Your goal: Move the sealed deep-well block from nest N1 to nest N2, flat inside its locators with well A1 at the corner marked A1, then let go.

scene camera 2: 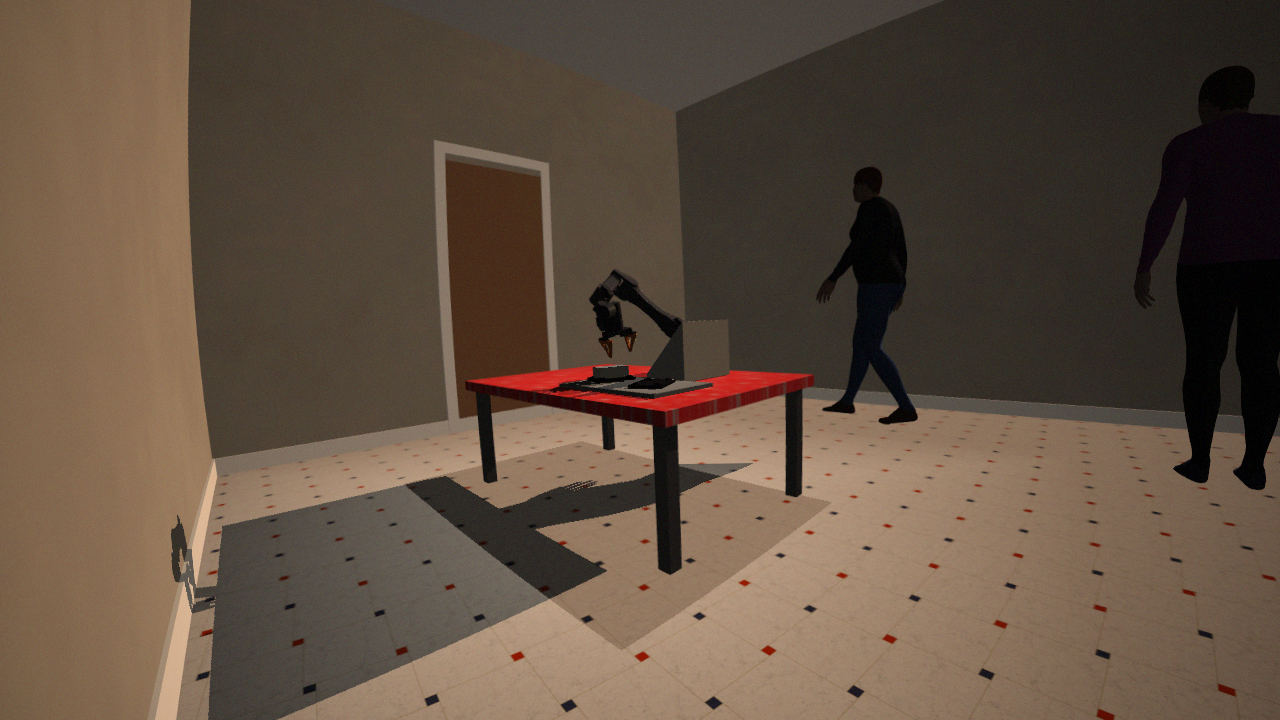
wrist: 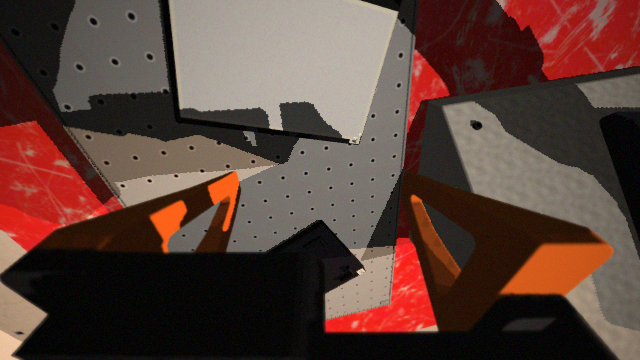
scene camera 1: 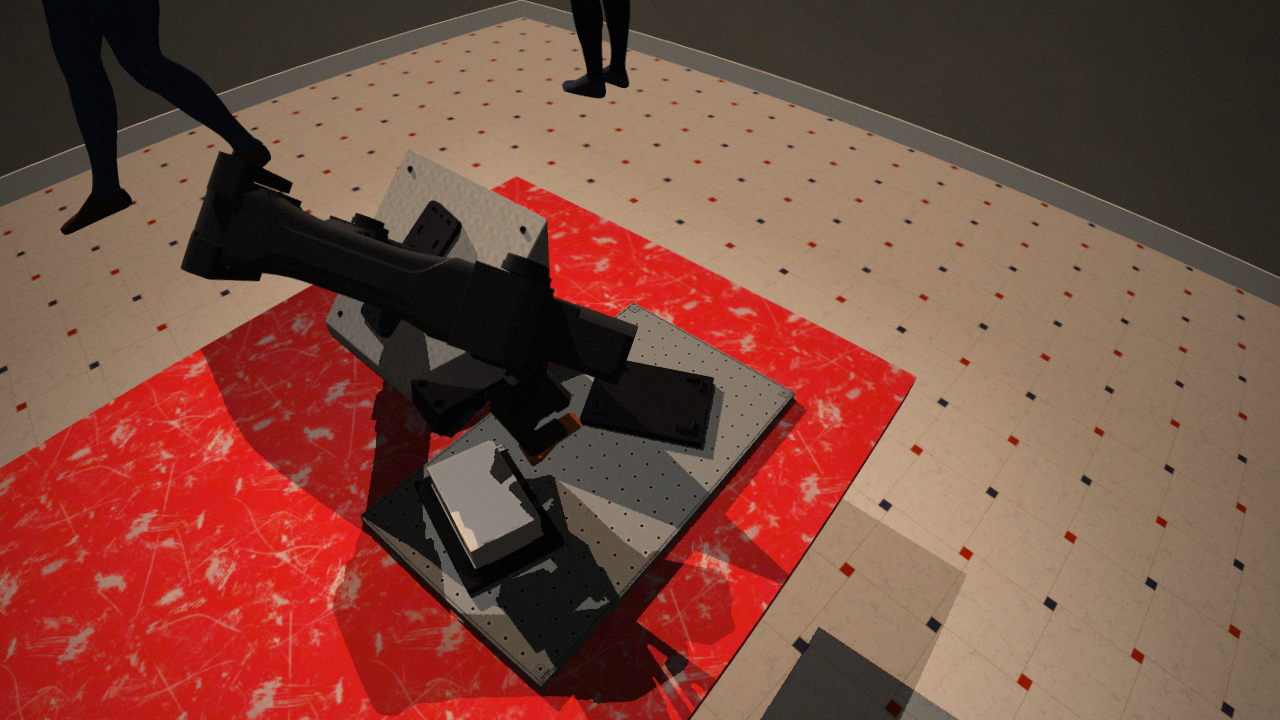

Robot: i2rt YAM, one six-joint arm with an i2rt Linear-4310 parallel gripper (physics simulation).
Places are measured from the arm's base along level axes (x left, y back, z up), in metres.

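Pixels of known places: gripper, fingertip midpoint: (scene camera 2: pixel 620 354) (wrist: pixel 320 180) (scene camera 1: pixel 509 432); arm's base, link origin: (scene camera 2: pixel 691 346).
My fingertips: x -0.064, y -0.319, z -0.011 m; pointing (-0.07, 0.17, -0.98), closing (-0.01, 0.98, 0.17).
Ahead of a thing's pixels: the offset from my fingertips to its top centre. "spot": to the spot under its first point. Level surfaces: height alone.
The block @[dx -0.055, dy -0.014, dz -0.048 m] (scene camera 1: pixel 478 501) (scene camera 2: pixel 610 371) (wrist: pixel 285 60), pale and flat-topped, sits in a black nest @[spot: dx -0.111, dy -0.085, dz -0.091 m] (scene camera 1: pixel 483 582) (wrist: pixel 171 65) that I take for N1. A small pale mark shows at one corner of this nest, too small to read. A second black nest @[dx +0.215, dy -0.015, dz -0.084 m] (scene camera 1: pixel 653 402) (scene camera 2: pixel 651 383) (wrist: pixel 320 240), which I take for N2, is empty, with raised corner locators and a pale mark at one corner. My gripper (scene camera 2: pixel 619 351) (wrist: pixel 320 180) is open and empty, above the perforated plate and clear of the block. In scene camera 1 the arm partly hides the gripper.
The grey perforated plate @[dx +0.108, dy -0.028, dz -0.101 m] (scene camera 1: pixel 742 394) (wrist: pixel 325 190) carries both nests on the red table @[dz -0.115 m] (scene camera 1: pixel 179 501) (scene camera 2: pixel 760 385). A grey wedge-shaped stand (scene camera 1: pixel 483 197) (scene camera 2: pixel 707 349) (wrist: pixel 490 165) bears the arm beside the plate, close to the right finger in the wrist view. Two people stand beyond the table.
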